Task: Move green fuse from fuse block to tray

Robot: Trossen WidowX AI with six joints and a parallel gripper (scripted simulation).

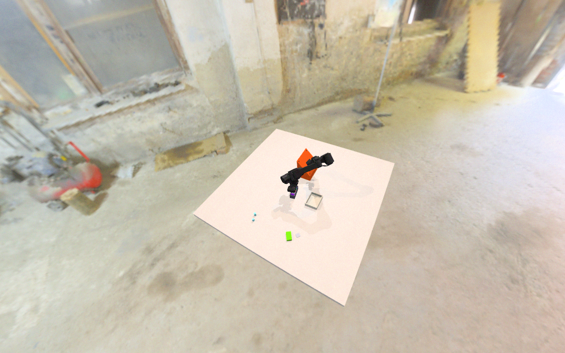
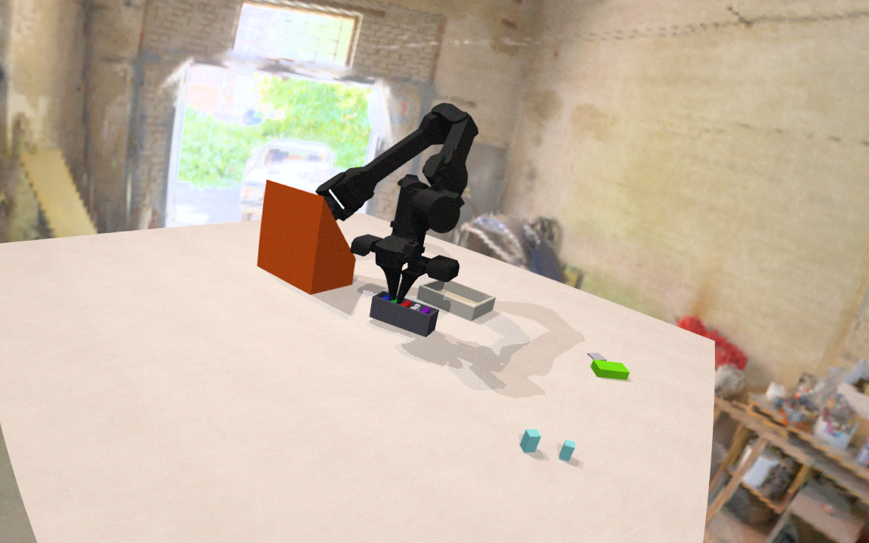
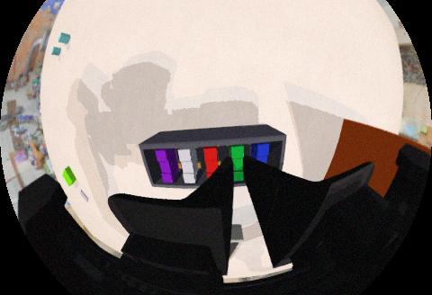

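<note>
My gripper tip is now 19 cm to the right of the tray, 3 cm above it and 1 cm short of it. Also, from my gripper tip: green fuse (1 cm below); flat block (37 cm ahead, 18 cm to the left, 3 cm below).
</note>
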